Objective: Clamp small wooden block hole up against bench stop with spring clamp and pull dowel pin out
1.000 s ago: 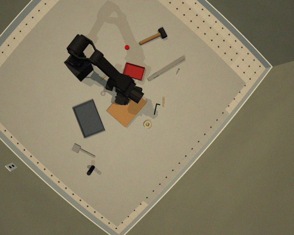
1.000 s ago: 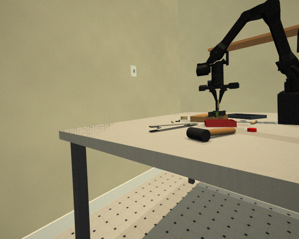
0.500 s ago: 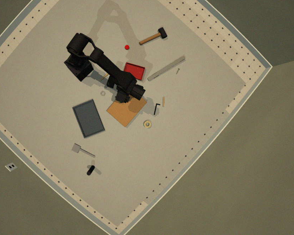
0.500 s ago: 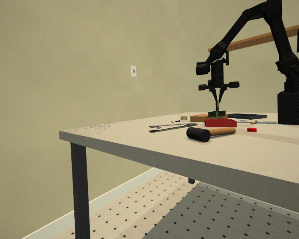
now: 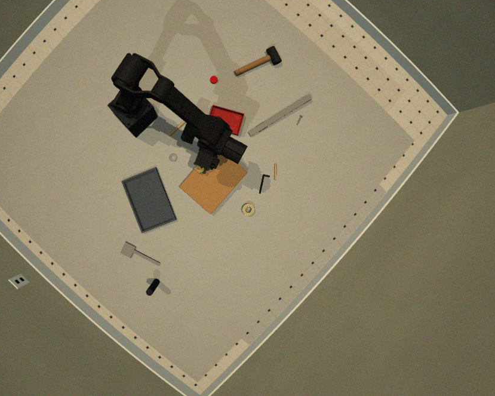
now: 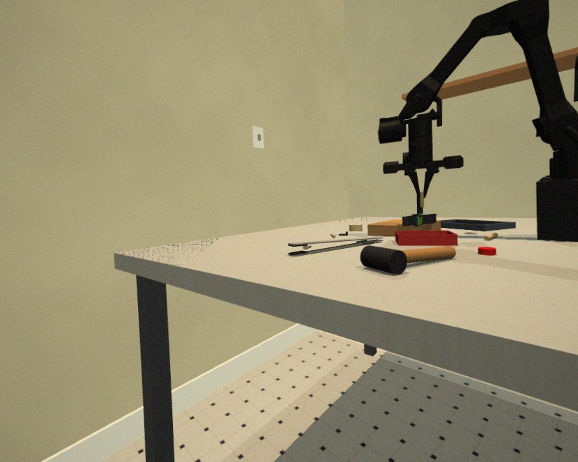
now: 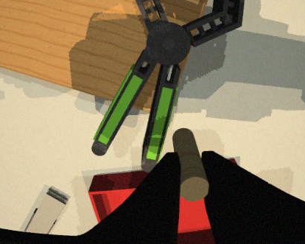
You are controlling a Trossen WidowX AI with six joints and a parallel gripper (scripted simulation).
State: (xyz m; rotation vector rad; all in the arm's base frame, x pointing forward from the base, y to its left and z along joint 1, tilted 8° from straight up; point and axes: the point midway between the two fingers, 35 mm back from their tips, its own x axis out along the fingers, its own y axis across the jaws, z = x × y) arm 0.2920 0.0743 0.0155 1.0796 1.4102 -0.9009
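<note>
Now: hand 30 mm past the red tray, 100 mm to the right of it and 130 mm above it. Also, from my hand: small wooden block 20 mm ahead, 80 mm to the right, 100 mm below; then bench stop 90 mm to the right, 100 mm below; then dowel pin 40 mm below.
</note>
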